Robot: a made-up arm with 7 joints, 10 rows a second.
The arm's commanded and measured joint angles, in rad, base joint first. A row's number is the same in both.
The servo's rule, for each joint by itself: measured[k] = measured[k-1] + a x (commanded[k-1-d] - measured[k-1]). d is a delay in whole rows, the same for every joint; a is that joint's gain. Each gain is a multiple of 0.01, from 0.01 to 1. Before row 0 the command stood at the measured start. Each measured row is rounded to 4 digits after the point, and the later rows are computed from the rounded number. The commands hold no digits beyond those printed.
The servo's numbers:
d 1
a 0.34 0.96 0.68 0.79 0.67 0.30 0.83
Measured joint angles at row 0:
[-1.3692, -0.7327, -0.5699, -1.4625, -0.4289, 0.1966, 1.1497]
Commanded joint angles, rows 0 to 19:
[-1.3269, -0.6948, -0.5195, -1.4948, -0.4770, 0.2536, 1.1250]
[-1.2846, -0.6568, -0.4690, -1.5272, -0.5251, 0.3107, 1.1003]
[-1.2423, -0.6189, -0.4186, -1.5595, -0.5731, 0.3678, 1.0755]
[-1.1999, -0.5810, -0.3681, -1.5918, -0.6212, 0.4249, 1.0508]
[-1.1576, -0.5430, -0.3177, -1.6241, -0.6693, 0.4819, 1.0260]
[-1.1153, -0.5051, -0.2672, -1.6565, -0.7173, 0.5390, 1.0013]
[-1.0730, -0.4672, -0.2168, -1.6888, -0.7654, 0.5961, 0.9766]
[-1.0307, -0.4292, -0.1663, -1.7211, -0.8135, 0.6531, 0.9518]
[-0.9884, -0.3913, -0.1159, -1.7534, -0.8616, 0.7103, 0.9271]
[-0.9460, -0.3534, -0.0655, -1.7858, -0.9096, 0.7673, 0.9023]
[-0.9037, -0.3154, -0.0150, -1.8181, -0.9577, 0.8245, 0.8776]
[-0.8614, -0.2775, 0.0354, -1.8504, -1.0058, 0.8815, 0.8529]
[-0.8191, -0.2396, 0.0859, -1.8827, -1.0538, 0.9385, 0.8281]
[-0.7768, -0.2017, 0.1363, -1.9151, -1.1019, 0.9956, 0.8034]
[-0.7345, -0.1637, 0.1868, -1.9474, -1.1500, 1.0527, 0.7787]
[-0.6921, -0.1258, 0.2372, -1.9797, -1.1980, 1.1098, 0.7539]
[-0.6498, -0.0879, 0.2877, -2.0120, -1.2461, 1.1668, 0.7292]
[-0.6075, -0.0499, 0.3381, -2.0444, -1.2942, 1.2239, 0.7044]
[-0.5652, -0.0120, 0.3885, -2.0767, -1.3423, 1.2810, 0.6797]
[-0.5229, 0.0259, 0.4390, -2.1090, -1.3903, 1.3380, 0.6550]
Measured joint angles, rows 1 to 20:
[-1.3692, -0.7327, -0.5699, -1.4625, -0.4289, 0.1966, 1.1497]
[-1.3548, -0.6963, -0.5356, -1.4880, -0.4611, 0.2137, 1.1292]
[-1.3309, -0.6584, -0.4903, -1.5190, -0.5040, 0.2428, 1.1052]
[-1.3008, -0.6205, -0.4415, -1.5510, -0.5503, 0.2803, 1.0805]
[-1.2665, -0.5826, -0.3916, -1.5832, -0.5978, 0.3237, 1.0558]
[-1.2295, -0.5446, -0.3413, -1.6155, -0.6457, 0.3712, 1.0311]
[-1.1907, -0.5067, -0.2909, -1.6479, -0.6937, 0.4215, 1.0064]
[-1.1507, -0.4688, -0.2405, -1.6802, -0.7417, 0.4739, 0.9817]
[-1.1099, -0.4308, -0.1900, -1.7125, -0.7898, 0.5277, 0.9569]
[-1.0686, -0.3929, -0.1396, -1.7448, -0.8379, 0.5825, 0.9322]
[-1.0269, -0.3550, -0.0892, -1.7772, -0.8859, 0.6379, 0.9074]
[-0.9850, -0.3170, -0.0387, -1.8095, -0.9340, 0.6939, 0.8827]
[-0.9430, -0.2791, 0.0117, -1.8418, -0.9821, 0.7502, 0.8580]
[-0.9009, -0.2412, 0.0622, -1.8741, -1.0301, 0.8067, 0.8332]
[-0.8587, -0.2033, 0.1126, -1.9065, -1.0782, 0.8634, 0.8085]
[-0.8165, -0.1653, 0.1631, -1.9388, -1.1263, 0.9202, 0.7838]
[-0.7742, -0.1274, 0.2135, -1.9711, -1.1743, 0.9771, 0.7590]
[-0.7319, -0.0895, 0.2640, -2.0034, -1.2224, 1.0340, 0.7343]
[-0.6896, -0.0515, 0.3144, -2.0358, -1.2705, 1.0910, 0.7095]
[-0.6473, -0.0136, 0.3648, -2.0681, -1.3186, 1.1480, 0.6848]

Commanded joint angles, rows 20 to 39:
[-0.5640, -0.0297, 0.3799, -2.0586, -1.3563, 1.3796, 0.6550]
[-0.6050, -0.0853, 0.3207, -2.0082, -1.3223, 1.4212, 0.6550]
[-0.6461, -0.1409, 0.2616, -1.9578, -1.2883, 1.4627, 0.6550]
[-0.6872, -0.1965, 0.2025, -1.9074, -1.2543, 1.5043, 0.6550]
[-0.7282, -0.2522, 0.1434, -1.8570, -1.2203, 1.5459, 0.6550]
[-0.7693, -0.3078, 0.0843, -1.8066, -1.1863, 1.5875, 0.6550]
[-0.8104, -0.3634, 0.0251, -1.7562, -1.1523, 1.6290, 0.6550]
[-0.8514, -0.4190, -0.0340, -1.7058, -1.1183, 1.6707, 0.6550]
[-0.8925, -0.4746, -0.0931, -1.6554, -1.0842, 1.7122, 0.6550]
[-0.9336, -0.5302, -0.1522, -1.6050, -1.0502, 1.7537, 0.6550]
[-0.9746, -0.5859, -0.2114, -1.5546, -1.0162, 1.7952, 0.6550]
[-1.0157, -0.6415, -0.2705, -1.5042, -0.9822, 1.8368, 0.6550]
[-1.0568, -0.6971, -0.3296, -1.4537, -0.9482, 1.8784, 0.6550]
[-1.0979, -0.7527, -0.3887, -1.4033, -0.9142, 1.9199, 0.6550]
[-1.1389, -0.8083, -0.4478, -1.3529, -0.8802, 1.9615, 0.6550]
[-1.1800, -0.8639, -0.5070, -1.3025, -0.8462, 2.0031, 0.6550]
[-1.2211, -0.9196, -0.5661, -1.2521, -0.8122, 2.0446, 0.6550]
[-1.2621, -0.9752, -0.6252, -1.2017, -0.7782, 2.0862, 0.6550]
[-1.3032, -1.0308, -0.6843, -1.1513, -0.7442, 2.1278, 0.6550]
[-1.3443, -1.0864, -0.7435, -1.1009, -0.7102, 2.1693, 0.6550]
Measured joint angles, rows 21 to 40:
[-0.6050, 0.0243, 0.4153, -2.1004, -1.3666, 1.2050, 0.6601]
[-0.5911, -0.0275, 0.3912, -2.0674, -1.3597, 1.2574, 0.6559]
[-0.5958, -0.0830, 0.3433, -2.0206, -1.3346, 1.3065, 0.6552]
[-0.6129, -0.1386, 0.2877, -1.9710, -1.3036, 1.3534, 0.6550]
[-0.6382, -0.1942, 0.2298, -1.9208, -1.2706, 1.3987, 0.6550]
[-0.6688, -0.2499, 0.1710, -1.8704, -1.2369, 1.4429, 0.6550]
[-0.7030, -0.3055, 0.1120, -1.8200, -1.2030, 1.4863, 0.6550]
[-0.7395, -0.3611, 0.0529, -1.7696, -1.1690, 1.5291, 0.6550]
[-0.7775, -0.4167, -0.0062, -1.7192, -1.1350, 1.5716, 0.6550]
[-0.8166, -0.4723, -0.0653, -1.6688, -1.1010, 1.6138, 0.6550]
[-0.8564, -0.5279, -0.1244, -1.6184, -1.0670, 1.6558, 0.6550]
[-0.8966, -0.5836, -0.1836, -1.5680, -1.0330, 1.6976, 0.6550]
[-0.9371, -0.6392, -0.2427, -1.5176, -0.9990, 1.7394, 0.6550]
[-0.9778, -0.6948, -0.3018, -1.4671, -0.9650, 1.7811, 0.6550]
[-1.0186, -0.7504, -0.3609, -1.4167, -0.9310, 1.8227, 0.6550]
[-1.0595, -0.8060, -0.4200, -1.3663, -0.8970, 1.8643, 0.6550]
[-1.1005, -0.8616, -0.4792, -1.3159, -0.8630, 1.9059, 0.6550]
[-1.1415, -0.9173, -0.5383, -1.2655, -0.8290, 1.9475, 0.6550]
[-1.1825, -0.9729, -0.5974, -1.2151, -0.7950, 1.9891, 0.6550]
[-1.2235, -1.0285, -0.6565, -1.1647, -0.7610, 2.0307, 0.6550]

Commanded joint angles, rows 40 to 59:
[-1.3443, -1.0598, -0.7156, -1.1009, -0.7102, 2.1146, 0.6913]
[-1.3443, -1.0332, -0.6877, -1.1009, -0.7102, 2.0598, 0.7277]
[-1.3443, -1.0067, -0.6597, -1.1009, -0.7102, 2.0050, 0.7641]
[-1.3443, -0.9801, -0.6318, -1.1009, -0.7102, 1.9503, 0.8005]
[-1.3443, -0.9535, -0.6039, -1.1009, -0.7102, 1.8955, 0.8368]
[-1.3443, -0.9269, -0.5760, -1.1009, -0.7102, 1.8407, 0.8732]
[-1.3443, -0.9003, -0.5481, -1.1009, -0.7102, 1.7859, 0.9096]
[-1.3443, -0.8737, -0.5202, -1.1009, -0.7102, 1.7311, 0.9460]
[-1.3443, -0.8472, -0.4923, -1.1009, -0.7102, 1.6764, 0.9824]
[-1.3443, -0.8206, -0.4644, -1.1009, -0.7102, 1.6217, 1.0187]
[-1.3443, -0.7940, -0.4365, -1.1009, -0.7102, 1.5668, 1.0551]
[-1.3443, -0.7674, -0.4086, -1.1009, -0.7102, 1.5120, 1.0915]
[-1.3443, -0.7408, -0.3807, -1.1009, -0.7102, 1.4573, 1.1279]
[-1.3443, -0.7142, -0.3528, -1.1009, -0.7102, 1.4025, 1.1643]
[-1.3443, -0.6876, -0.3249, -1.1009, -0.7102, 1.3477, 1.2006]
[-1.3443, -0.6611, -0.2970, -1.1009, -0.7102, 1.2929, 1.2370]
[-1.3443, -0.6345, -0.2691, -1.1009, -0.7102, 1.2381, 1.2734]
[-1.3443, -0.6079, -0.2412, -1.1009, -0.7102, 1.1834, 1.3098]
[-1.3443, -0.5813, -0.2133, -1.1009, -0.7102, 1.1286, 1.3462]
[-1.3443, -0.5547, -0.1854, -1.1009, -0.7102, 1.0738, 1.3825]
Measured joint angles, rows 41 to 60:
[-1.2646, -1.0841, -0.7157, -1.1143, -0.7270, 2.0723, 0.6550]
[-1.2917, -1.0608, -0.7156, -1.1037, -0.7157, 2.0850, 0.6851]
[-1.3096, -1.0343, -0.6966, -1.1015, -0.7120, 2.0774, 0.7205]
[-1.3214, -1.0078, -0.6715, -1.1010, -0.7108, 2.0557, 0.7567]
[-1.3292, -0.9812, -0.6445, -1.1009, -0.7104, 2.0241, 0.7931]
[-1.3343, -0.9546, -0.6169, -1.1009, -0.7103, 1.9855, 0.8294]
[-1.3377, -0.9280, -0.5891, -1.1009, -0.7102, 1.9421, 0.8658]
[-1.3399, -0.9014, -0.5612, -1.1009, -0.7102, 1.8952, 0.9022]
[-1.3414, -0.8748, -0.5333, -1.1009, -0.7102, 1.8460, 0.9386]
[-1.3424, -0.8483, -0.5054, -1.1009, -0.7102, 1.7951, 0.9750]
[-1.3430, -0.8217, -0.4775, -1.1009, -0.7102, 1.7431, 1.0113]
[-1.3434, -0.7951, -0.4496, -1.1009, -0.7102, 1.6902, 1.0477]
[-1.3437, -0.7685, -0.4217, -1.1009, -0.7102, 1.6367, 1.0841]
[-1.3439, -0.7419, -0.3938, -1.1009, -0.7102, 1.5829, 1.1205]
[-1.3440, -0.7153, -0.3659, -1.1009, -0.7102, 1.5288, 1.1569]
[-1.3441, -0.6887, -0.3380, -1.1009, -0.7102, 1.4745, 1.1932]
[-1.3442, -0.6622, -0.3101, -1.1009, -0.7102, 1.4200, 1.2296]
[-1.3442, -0.6356, -0.2822, -1.1009, -0.7102, 1.3654, 1.2660]
[-1.3442, -0.6090, -0.2543, -1.1009, -0.7102, 1.3108, 1.3024]
[-1.3442, -0.5824, -0.2264, -1.1009, -0.7102, 1.2561, 1.3388]

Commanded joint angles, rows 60 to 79:
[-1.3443, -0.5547, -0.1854, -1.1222, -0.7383, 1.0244, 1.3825]
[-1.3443, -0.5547, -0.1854, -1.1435, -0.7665, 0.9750, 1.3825]
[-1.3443, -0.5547, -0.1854, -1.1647, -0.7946, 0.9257, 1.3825]
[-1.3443, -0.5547, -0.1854, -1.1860, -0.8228, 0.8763, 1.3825]
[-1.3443, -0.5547, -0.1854, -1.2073, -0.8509, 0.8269, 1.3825]
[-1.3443, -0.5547, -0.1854, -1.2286, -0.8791, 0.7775, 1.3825]
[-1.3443, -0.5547, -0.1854, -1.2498, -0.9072, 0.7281, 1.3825]
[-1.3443, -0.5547, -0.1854, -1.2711, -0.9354, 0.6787, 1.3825]
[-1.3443, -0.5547, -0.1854, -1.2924, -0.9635, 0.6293, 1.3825]
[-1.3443, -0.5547, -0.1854, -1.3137, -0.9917, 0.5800, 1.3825]
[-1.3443, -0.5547, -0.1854, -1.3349, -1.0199, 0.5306, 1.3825]
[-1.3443, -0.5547, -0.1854, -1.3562, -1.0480, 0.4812, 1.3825]
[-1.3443, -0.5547, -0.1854, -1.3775, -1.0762, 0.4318, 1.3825]
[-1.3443, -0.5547, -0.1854, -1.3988, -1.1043, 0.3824, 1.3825]
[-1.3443, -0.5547, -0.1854, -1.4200, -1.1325, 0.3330, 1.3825]
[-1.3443, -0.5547, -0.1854, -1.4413, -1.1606, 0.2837, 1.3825]
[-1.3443, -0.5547, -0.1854, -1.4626, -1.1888, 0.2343, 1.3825]
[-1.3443, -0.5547, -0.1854, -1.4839, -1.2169, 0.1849, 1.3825]
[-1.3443, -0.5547, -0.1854, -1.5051, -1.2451, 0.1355, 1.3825]
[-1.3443, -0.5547, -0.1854, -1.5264, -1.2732, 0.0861, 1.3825]
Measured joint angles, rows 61 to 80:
[-1.3442, -0.5558, -0.1985, -1.1009, -0.7102, 1.2014, 1.3751]
[-1.3442, -0.5547, -0.1896, -1.1177, -0.7290, 1.1483, 1.3812]
[-1.3442, -0.5547, -0.1867, -1.1381, -0.7541, 1.0963, 1.3823]
[-1.3442, -0.5547, -0.1858, -1.1591, -0.7812, 1.0451, 1.3825]
[-1.3442, -0.5547, -0.1855, -1.1804, -0.8091, 0.9945, 1.3825]
[-1.3442, -0.5547, -0.1854, -1.2017, -0.8371, 0.9442, 1.3825]
[-1.3442, -0.5547, -0.1854, -1.2230, -0.8652, 0.8942, 1.3825]
[-1.3442, -0.5547, -0.1854, -1.2442, -0.8933, 0.8444, 1.3825]
[-1.3442, -0.5547, -0.1854, -1.2655, -0.9215, 0.7947, 1.3825]
[-1.3442, -0.5547, -0.1854, -1.2868, -0.9496, 0.7451, 1.3825]
[-1.3442, -0.5547, -0.1854, -1.3081, -0.9778, 0.6956, 1.3825]
[-1.3442, -0.5547, -0.1854, -1.3293, -1.0060, 0.6461, 1.3825]
[-1.3442, -0.5547, -0.1854, -1.3506, -1.0341, 0.5966, 1.3825]
[-1.3442, -0.5547, -0.1854, -1.3719, -1.0623, 0.5472, 1.3825]
[-1.3442, -0.5547, -0.1854, -1.3932, -1.0904, 0.4978, 1.3825]
[-1.3442, -0.5547, -0.1854, -1.4144, -1.1186, 0.4484, 1.3825]
[-1.3442, -0.5547, -0.1854, -1.4357, -1.1467, 0.3990, 1.3825]
[-1.3442, -0.5547, -0.1854, -1.4570, -1.1749, 0.3496, 1.3825]
[-1.3442, -0.5547, -0.1854, -1.4783, -1.2030, 0.3002, 1.3825]
[-1.3442, -0.5547, -0.1854, -1.4995, -1.2312, 0.2508, 1.3825]

